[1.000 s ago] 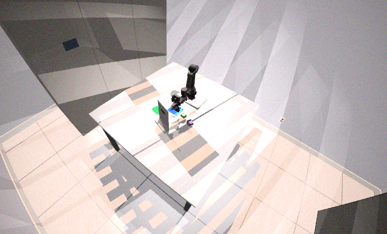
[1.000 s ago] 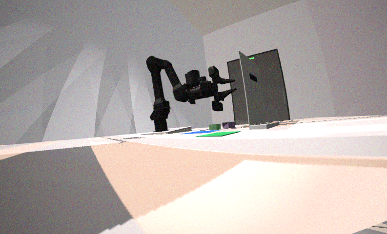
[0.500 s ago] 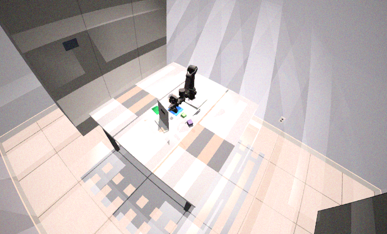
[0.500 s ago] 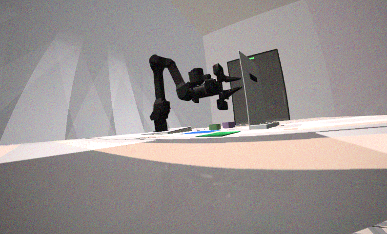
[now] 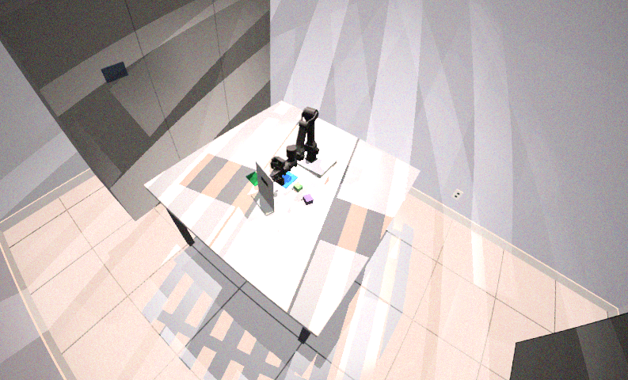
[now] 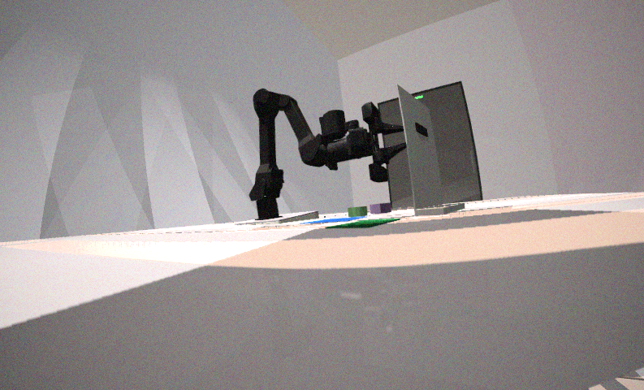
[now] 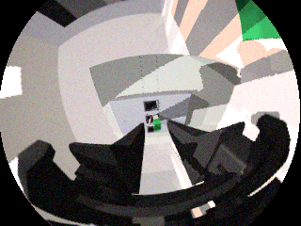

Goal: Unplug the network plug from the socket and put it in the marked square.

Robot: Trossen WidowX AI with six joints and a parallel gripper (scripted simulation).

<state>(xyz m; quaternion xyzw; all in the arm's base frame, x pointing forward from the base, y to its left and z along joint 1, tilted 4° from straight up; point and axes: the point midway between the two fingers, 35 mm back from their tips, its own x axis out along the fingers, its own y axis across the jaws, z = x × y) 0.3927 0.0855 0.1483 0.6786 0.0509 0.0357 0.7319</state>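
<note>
Now: the network plug 10 mm ahead of my gripper tip. Round my gripper tip: green block 180 mm behind, 160 mm below, 40 mm to the left; then blue square 180 mm behind, 170 mm below, 70 mm to the right; then grey panel 60 mm below, 30 mm ahead.
</note>
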